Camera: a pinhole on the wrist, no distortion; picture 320 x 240 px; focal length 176.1 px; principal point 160.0 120.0 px. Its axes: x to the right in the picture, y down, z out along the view. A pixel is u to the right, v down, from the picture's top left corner.
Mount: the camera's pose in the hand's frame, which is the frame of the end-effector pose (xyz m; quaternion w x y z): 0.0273 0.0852 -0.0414 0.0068 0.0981 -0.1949 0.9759
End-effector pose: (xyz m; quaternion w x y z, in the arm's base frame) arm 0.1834 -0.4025 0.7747 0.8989 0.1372 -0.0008 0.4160
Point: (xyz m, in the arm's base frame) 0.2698 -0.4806 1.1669
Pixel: 189 90
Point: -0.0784 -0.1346 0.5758
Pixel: behind the camera
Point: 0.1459 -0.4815 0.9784
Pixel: 263 90
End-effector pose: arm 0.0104 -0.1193 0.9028 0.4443 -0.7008 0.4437 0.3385
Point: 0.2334 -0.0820 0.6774
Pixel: 23 216
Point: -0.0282 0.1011 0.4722
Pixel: 82 29
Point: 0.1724 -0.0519 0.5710
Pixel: 16 140
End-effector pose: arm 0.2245 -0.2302 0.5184 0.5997 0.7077 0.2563 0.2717
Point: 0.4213 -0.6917 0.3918
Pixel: 274 97
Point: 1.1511 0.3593 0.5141
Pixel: outside the picture
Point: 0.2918 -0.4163 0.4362
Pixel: 277 152
